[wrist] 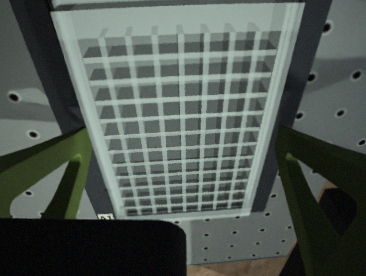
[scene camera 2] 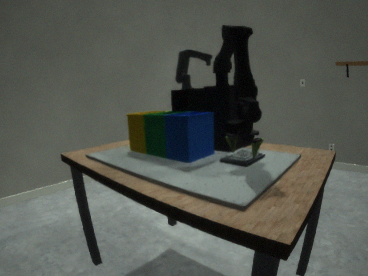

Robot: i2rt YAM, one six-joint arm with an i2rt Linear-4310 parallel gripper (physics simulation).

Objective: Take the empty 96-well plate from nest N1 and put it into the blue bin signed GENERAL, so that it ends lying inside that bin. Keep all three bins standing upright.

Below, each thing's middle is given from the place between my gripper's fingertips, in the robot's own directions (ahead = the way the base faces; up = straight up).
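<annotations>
The clear 96-well plate point(wrist: 180, 109) has my gripper right at it. Counted from my hand, the green bin point(scene camera 2: 155, 136) is 34 cm to the right, 9 cm ahead and 7 cm above; the blue bin point(scene camera 2: 190, 135) is 21 cm to the right, 8 cm ahead and 7 cm above.
</annotations>
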